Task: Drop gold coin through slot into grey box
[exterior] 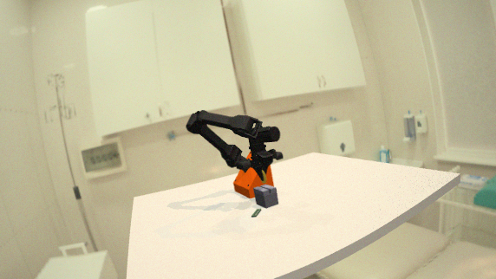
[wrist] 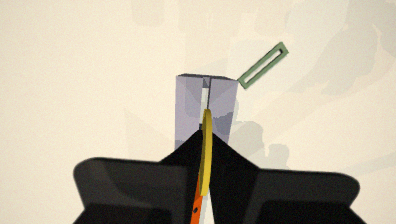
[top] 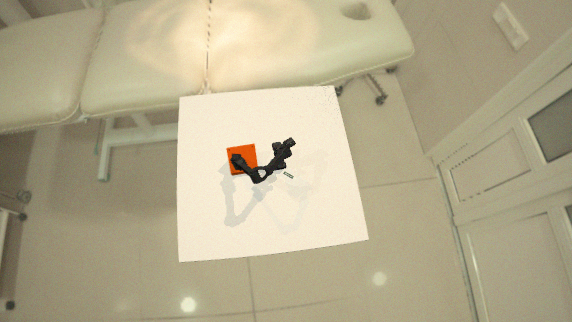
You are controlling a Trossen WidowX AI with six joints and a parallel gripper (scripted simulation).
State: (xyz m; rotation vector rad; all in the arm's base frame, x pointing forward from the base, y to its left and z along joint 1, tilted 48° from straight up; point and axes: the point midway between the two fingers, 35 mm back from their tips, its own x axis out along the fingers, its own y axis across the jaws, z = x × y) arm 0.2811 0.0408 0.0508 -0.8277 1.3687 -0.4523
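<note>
The gold coin lies 20 mm above my gripper tip.
</note>
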